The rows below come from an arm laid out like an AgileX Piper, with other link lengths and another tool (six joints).
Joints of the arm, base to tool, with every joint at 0 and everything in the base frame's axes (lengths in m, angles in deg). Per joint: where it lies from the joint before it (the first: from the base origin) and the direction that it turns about. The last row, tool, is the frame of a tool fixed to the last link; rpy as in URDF.
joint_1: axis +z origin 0 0 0.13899
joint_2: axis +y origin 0 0 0
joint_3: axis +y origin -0.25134 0 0.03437
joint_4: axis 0.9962 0 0.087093 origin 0.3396 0 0.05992
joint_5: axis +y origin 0 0 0
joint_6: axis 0.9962 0 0.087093 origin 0.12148 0 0.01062
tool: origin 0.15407 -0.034 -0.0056 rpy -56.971 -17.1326 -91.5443
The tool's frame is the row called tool.
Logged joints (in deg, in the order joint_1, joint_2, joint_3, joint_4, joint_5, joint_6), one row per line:
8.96 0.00 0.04 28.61 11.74 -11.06
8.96 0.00 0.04 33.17 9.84 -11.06
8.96 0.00 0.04 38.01 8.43 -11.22
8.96 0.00 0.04 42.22 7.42 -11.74
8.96 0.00 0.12 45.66 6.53 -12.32
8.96 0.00 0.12 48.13 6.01 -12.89
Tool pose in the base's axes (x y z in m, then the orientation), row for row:
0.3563 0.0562 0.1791 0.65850 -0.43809 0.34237 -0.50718
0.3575 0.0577 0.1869 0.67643 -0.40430 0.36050 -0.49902
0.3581 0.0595 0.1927 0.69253 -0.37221 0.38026 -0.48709
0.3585 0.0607 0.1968 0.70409 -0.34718 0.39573 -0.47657
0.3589 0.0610 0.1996 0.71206 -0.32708 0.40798 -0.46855
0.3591 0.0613 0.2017 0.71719 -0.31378 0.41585 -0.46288
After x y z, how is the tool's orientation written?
As a quaternion, w x y z.
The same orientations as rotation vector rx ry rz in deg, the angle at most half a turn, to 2 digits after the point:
-56.83 44.41 -65.79
-52.08 46.44 -64.28
-47.64 48.67 -62.35
-44.24 50.43 -60.73
-41.55 51.83 -59.52
-39.78 52.72 -58.69

